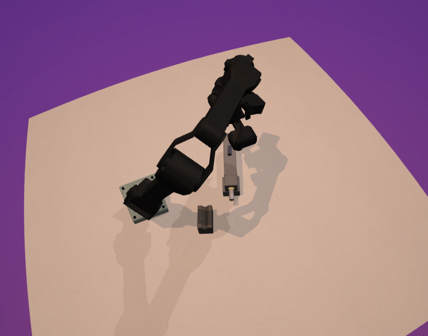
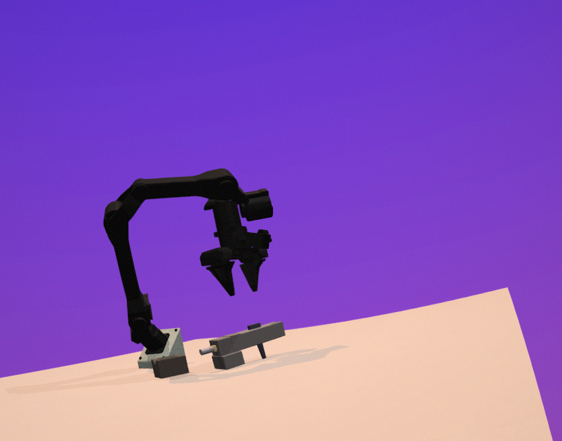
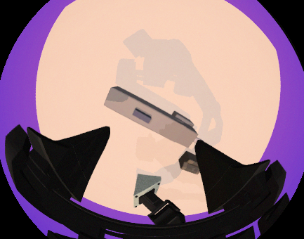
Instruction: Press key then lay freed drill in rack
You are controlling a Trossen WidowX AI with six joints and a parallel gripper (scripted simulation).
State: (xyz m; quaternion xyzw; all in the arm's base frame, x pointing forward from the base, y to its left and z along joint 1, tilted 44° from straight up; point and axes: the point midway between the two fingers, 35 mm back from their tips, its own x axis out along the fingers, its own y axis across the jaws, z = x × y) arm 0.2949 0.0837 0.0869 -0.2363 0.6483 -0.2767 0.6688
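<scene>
Now: gripper tip 110 mm above the drill, 60 mm to the left of it and 40 mm past it. From my gripper tip the other things lie so: rack block (150 mm behind, 140 mm below, 120 mm to the right); then housing (110 mm below, 10 mm behind); then key (100 mm below, 20 mm to the left).
</scene>
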